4 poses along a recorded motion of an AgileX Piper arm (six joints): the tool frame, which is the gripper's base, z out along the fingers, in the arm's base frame.
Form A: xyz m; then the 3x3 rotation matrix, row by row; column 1 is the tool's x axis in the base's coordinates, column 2 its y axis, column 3 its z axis. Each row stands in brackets.
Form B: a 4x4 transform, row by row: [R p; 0 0 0 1], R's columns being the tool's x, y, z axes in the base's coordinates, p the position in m. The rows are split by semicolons. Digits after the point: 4 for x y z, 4 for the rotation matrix.
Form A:
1: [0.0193 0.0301 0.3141], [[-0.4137 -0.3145 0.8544], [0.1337 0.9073 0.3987], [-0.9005 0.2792 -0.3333]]
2: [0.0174 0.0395 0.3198], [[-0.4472 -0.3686 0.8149], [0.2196 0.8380 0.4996], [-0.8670 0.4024 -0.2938]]
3: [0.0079 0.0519 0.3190], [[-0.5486 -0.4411 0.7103], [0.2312 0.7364 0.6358], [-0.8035 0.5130 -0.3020]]
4: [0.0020 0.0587 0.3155], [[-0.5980 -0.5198 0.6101], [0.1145 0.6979 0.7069], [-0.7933 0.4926 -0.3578]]
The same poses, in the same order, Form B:
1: -0.4137 -0.3145 0.8544 0.0193; 0.1337 0.9073 0.3987 0.0301; -0.9005 0.2792 -0.3333 0.3141; 0 0 0 1
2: -0.4472 -0.3686 0.8149 0.0174; 0.2196 0.8380 0.4996 0.0395; -0.8670 0.4024 -0.2938 0.3198; 0 0 0 1
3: -0.5486 -0.4411 0.7103 0.0079; 0.2312 0.7364 0.6358 0.0519; -0.8035 0.5130 -0.3020 0.3190; 0 0 0 1
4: -0.5980 -0.5198 0.6101 0.0020; 0.1145 0.6979 0.7069 0.0587; -0.7933 0.4926 -0.3578 0.3155; 0 0 0 1
